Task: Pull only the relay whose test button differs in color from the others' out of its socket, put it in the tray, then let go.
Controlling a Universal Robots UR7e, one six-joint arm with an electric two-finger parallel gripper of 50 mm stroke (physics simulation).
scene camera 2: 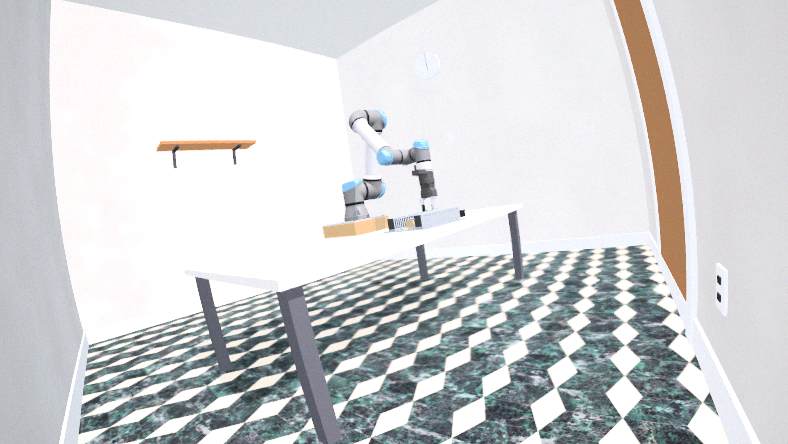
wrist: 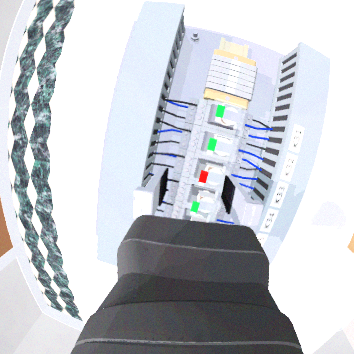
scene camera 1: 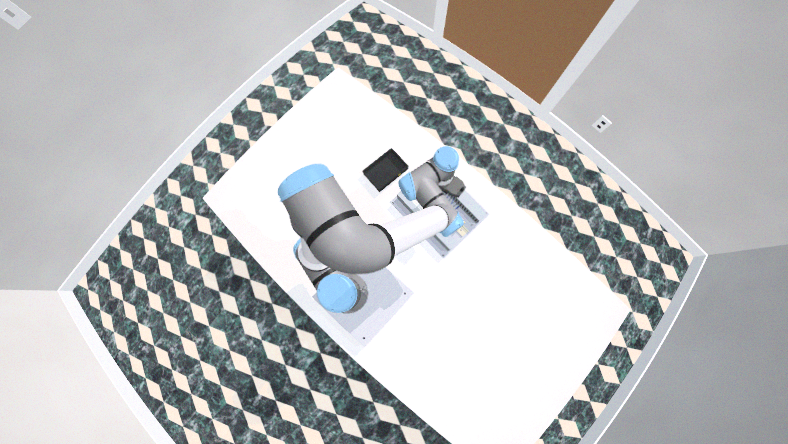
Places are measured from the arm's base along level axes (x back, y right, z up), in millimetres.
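Pixels of known places: gripper, fingertip midpoint: (scene camera 2: 428, 211) (wrist: 195, 182); arm's base, link origin: (scene camera 2: 357, 219).
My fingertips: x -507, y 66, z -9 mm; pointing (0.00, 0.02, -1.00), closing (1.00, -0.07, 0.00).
Note:
Ahead of a thing's pixels: the offset from my fingertips to its top centre. "*": to the spot under its first point. Level surfaces: height alone.
The relay with the red test button {dx +14, dy +5, dz +4 mm} (wrist: 203, 176) sits in its socket in a row of relays, in the wrist view. Relays with green buttons sit on both sides of it: two above it in that view (wrist: 212, 144) (wrist: 220, 111) and one below (wrist: 195, 206). My gripper (wrist: 195, 182) (scene camera 2: 428, 204) is open and empty, pointing down over the row. Its fingers stand on either side of the row, about level with the red-button relay and the green one below it. Their height above the relays is hard to tell. The black tray {* dx +17, dy -268, dz -62 mm} (scene camera 1: 384, 169) lies beside the panel. The arm hides most of the relays in scene camera 1.
Wiring ducts {dx -64, dy +35, dz -3 mm} (wrist: 142, 125) {dx +98, dy +3, dz -3 mm} (wrist: 304, 110) flank the relay row, with black and blue wires running to the sockets. A beige-ended terminal block {dx +33, dy +100, dz -19 mm} (wrist: 231, 76) sits at the row's top end in the wrist view. The panel {* dx -39, dy +167, dz -3 mm} (scene camera 1: 480, 214) lies on the white table {dz -66 mm} (scene camera 1: 496, 330) (scene camera 2: 242, 259).

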